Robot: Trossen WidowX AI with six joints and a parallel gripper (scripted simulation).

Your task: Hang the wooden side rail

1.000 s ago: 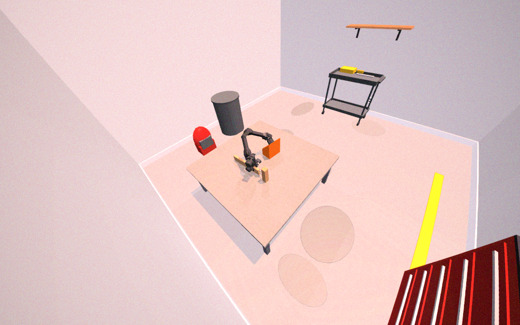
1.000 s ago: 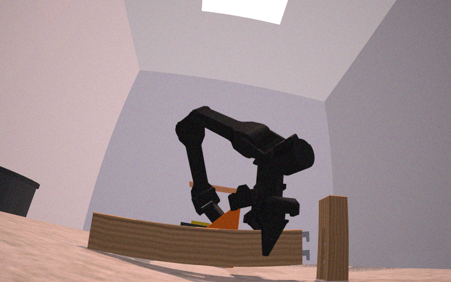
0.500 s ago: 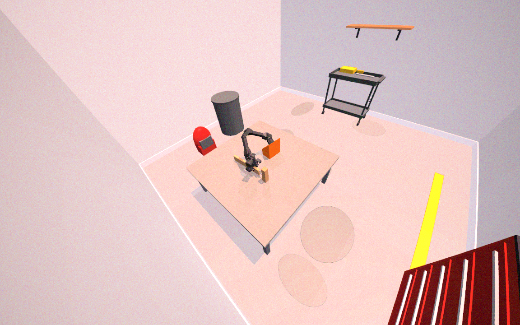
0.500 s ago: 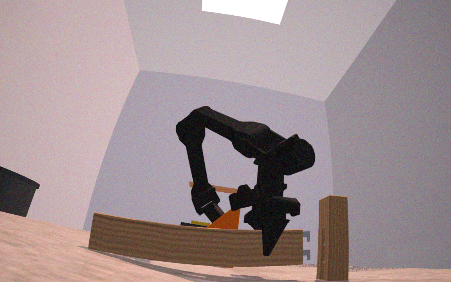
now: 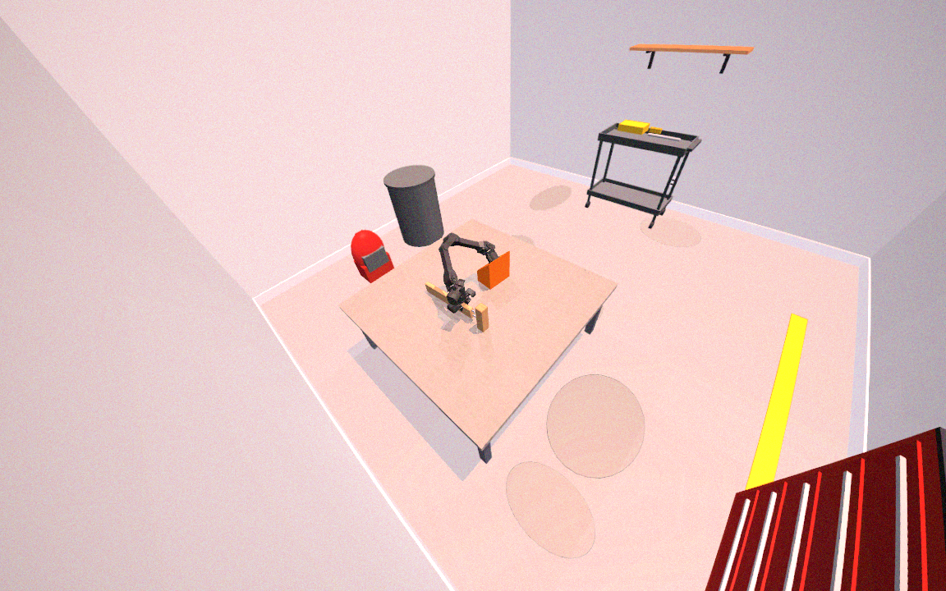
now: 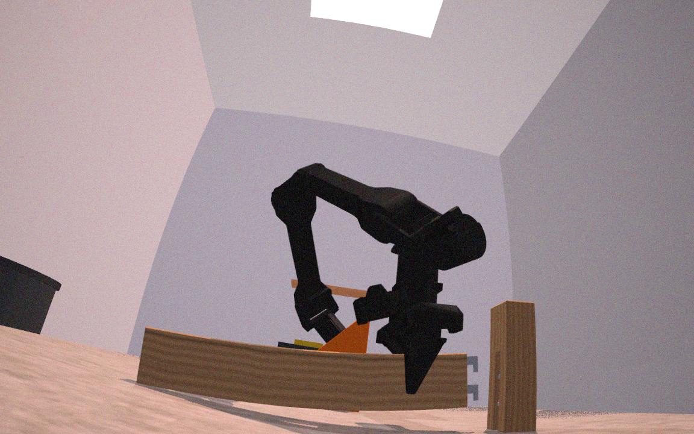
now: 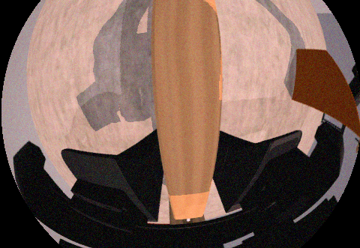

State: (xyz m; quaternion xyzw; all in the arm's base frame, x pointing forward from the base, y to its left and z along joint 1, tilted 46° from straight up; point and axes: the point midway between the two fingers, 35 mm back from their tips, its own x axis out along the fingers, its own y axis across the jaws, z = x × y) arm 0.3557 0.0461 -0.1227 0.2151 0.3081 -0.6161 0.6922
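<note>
My gripper tip is 150 mm to the right of the headboard post, 40 mm below it and 20 mm past it.
</note>
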